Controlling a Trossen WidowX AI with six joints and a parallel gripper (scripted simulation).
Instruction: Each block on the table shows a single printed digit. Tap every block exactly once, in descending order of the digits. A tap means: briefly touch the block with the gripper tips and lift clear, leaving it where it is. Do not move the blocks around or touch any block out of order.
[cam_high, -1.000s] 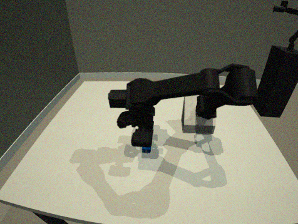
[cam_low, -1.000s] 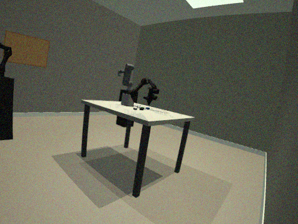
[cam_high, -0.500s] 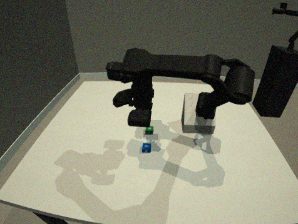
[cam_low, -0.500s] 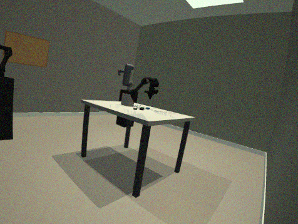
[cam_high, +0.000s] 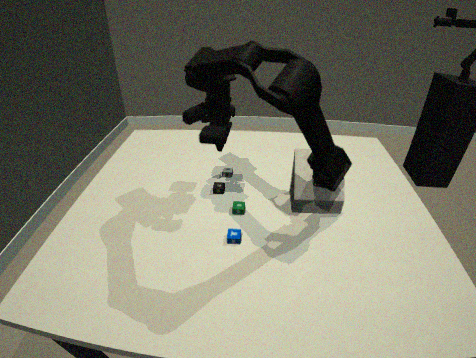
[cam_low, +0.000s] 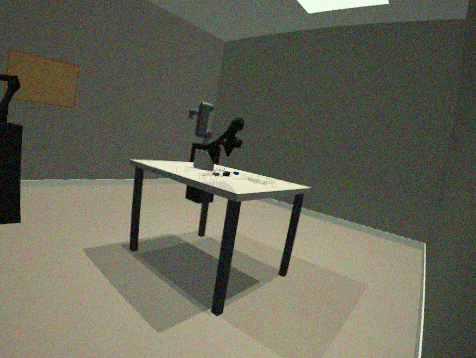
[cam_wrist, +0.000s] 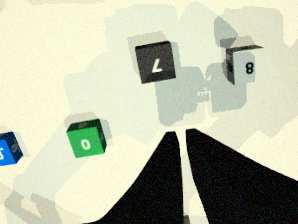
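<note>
Right now my gripper tip is 130 mm above the black block marked 7 and 10 mm short of it. The rest, counted from my gripper tip: blue block 190 mm to the left, 130 mm below, 60 mm behind; then green block 130 mm below, 80 mm to the left, 60 mm behind.
</note>
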